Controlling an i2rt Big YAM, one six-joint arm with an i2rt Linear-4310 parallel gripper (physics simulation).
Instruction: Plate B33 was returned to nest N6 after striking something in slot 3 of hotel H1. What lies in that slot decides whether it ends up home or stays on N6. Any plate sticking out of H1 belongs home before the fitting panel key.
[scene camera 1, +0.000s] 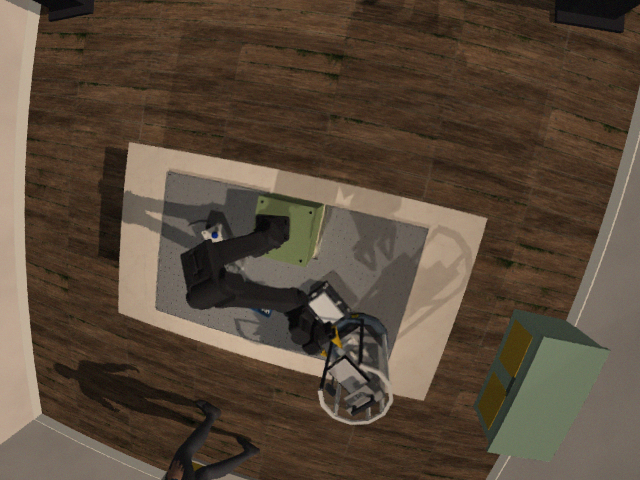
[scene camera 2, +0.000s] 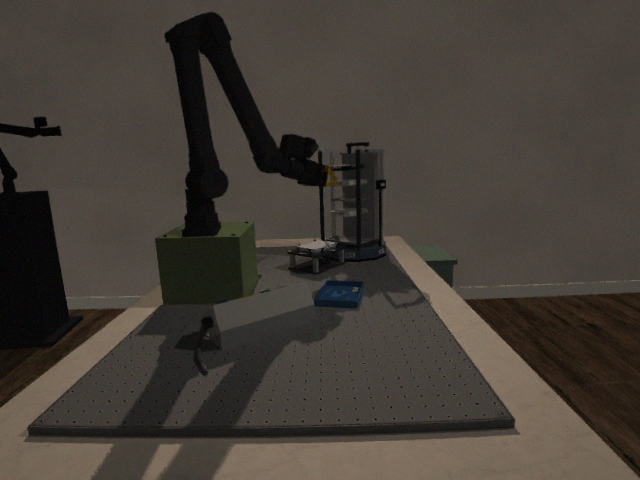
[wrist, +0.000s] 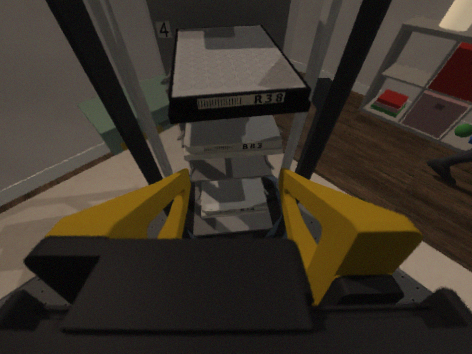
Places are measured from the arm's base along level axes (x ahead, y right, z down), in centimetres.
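Pixels of known places: gripper, fingertip midpoint: (scene camera 1: 334, 351) (scene camera 2: 329, 180) (wrist: 234, 176); arm's base, link origin: (scene camera 1: 272, 227) (scene camera 2: 202, 231).
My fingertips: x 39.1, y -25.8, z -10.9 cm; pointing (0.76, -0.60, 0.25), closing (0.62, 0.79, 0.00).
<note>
For each thing: its middle in the pictures, then the offset to it from my fingertips. Level surfaces: height alone.
- black-edged plate labelled R38, body centre: (wrist: 228, 61) (scene camera 1: 348, 375) (scene camera 2: 344, 167) dx +6.3, dy -5.5, dz -4.1 cm
- blue tray, body centre: (scene camera 2: 340, 293) (scene camera 1: 257, 299) dx -4.1, dy +36.6, dz +27.1 cm
- board, surface height: dz +28.0 cm
- white tilted panel, body centre: (scene camera 2: 260, 309) (scene camera 1: 220, 252) dx -24.3, dy +51.9, dz +23.8 cm
Hotel H1 (scene camera 1: 323, 410) (scene camera 2: 361, 251) (wrist: 339, 95) stands at the far end of the board. In the wrist view, a black-edged plate labelled R38 (wrist: 237, 62) lies beside the mark 4. Below it lies a white plate (wrist: 232, 135) whose blurred label looks like B83. Lower is another white plate (wrist: 232, 196), label unreadable. I cannot tell how far any plate sticks out. My gripper (scene camera 1: 333, 347) (scene camera 2: 331, 176) (wrist: 234, 176) is partly open and empty, in front of H1, below R38's front edge in the wrist view. A white plate (scene camera 1: 326, 306) (scene camera 2: 316, 246) sits on a low nest stand beside H1; its label is unreadable.
A blue tray (scene camera 1: 263, 311) (scene camera 2: 338, 294) lies on the board (scene camera 2: 310, 372). A white tilted panel (scene camera 2: 263, 308), seen from behind, stands by the green arm base (scene camera 1: 305, 232) (scene camera 2: 206, 268). A person (scene camera 1: 196, 444) is beside the table. A green cabinet (scene camera 1: 553, 392) stands beyond the table.
</note>
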